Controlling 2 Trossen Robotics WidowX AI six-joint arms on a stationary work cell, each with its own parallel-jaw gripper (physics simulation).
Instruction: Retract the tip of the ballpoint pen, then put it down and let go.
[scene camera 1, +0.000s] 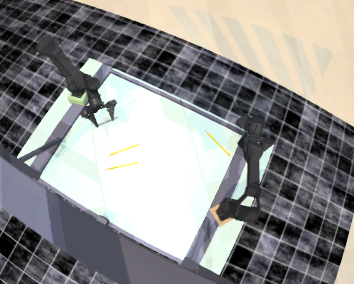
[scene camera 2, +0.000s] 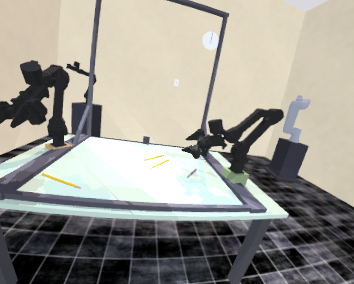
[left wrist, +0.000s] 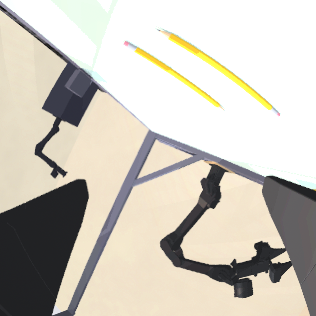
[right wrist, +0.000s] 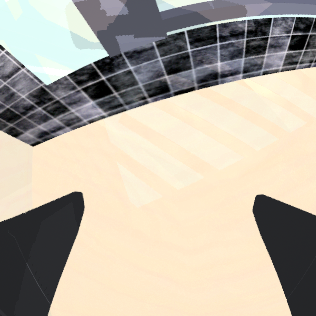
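Pixels of known places: left gripper, fingertip midpoint: (scene camera 1: 105, 124) (scene camera 2: 183, 144) (left wrist: 178, 187); right gripper, fingertip midpoint: (scene camera 2: 1, 127) (right wrist: 171, 203); left arm's base, link origin: (scene camera 1: 78, 92) (scene camera 2: 235, 170); right arm's base, link origin: (scene camera 1: 223, 213) (scene camera 2: 58, 144) (left wrist: 218, 166).
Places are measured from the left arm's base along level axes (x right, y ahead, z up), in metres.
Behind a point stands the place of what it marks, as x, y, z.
The grey ballpoint pen (scene camera 1: 106, 121) @(0.102, 0.204, -0.054) (scene camera 2: 192, 173) @(0.093, 0.206, -0.059) lies on the white tabletop (scene camera 1: 155, 200) @(0.429, 0.570, -0.065) (scene camera 2: 115, 185) @(0.019, 0.595, -0.065), apart from the pencils. Its tip is too small to make out. My left gripper (scene camera 1: 106, 123) @(0.171, 0.251, 0.076) (scene camera 2: 185, 145) @(0.171, 0.251, 0.076) (left wrist: 178, 187) @(0.171, 0.251, 0.076) is open and empty, raised above the table. In scene camera 1 its fingertips appear at the two ends of the pen; in scene camera 2 the pen lies below them on the table. The pen does not show in the left wrist view. My right gripper (left wrist: 290, 254) @(0.011, 0.943, 0.145) (right wrist: 171, 203) @(0.011, 0.943, 0.145) is open and empty, raised at the table's other side.
Two yellow pencils (scene camera 1: 124, 150) @(0.230, 0.345, -0.059) (scene camera 1: 122, 166) @(0.311, 0.366, -0.059) lie side by side near the middle of the table. A third yellow pencil (scene camera 1: 218, 143) @(0.058, 0.806, -0.057) (scene camera 2: 61, 181) @(0.049, 0.795, -0.061) lies near the right arm's side. Dark frame rails (scene camera 2: 150, 205) @(-0.140, 0.489, -0.044) border the tabletop, with upright posts (scene camera 2: 215, 75) @(0.473, -0.057, 0.532) behind.
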